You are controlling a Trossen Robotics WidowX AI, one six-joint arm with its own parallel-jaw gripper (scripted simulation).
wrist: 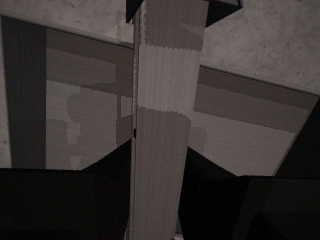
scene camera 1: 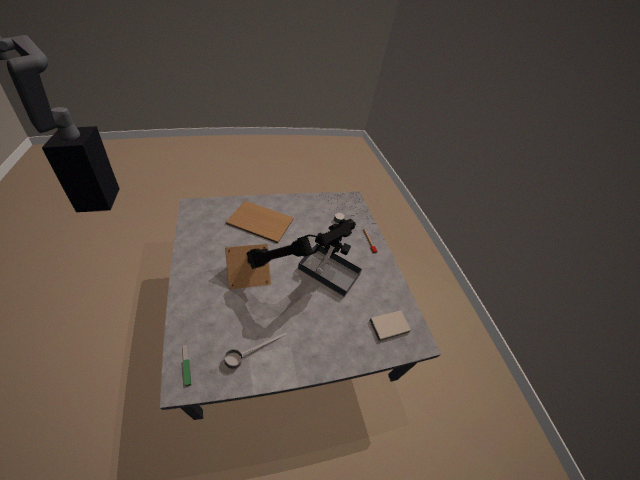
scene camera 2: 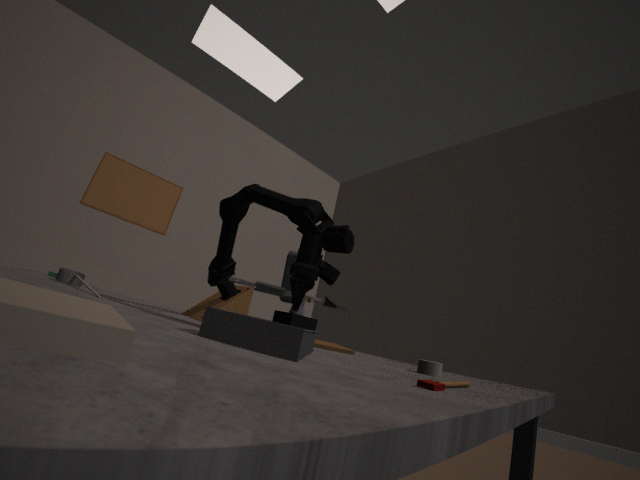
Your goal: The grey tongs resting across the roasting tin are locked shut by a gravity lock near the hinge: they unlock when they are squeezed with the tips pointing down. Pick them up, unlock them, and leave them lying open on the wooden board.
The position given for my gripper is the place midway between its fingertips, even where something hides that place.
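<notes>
My gripper [scene camera 2: 295, 310] [wrist: 154, 143] appears in scene camera 2 and in the wrist view. Scene camera 1 shows a beige block [scene camera 1: 385, 326] and a wooden board [scene camera 1: 271, 225]; in the wrist view the beige block is out of frame.
</notes>
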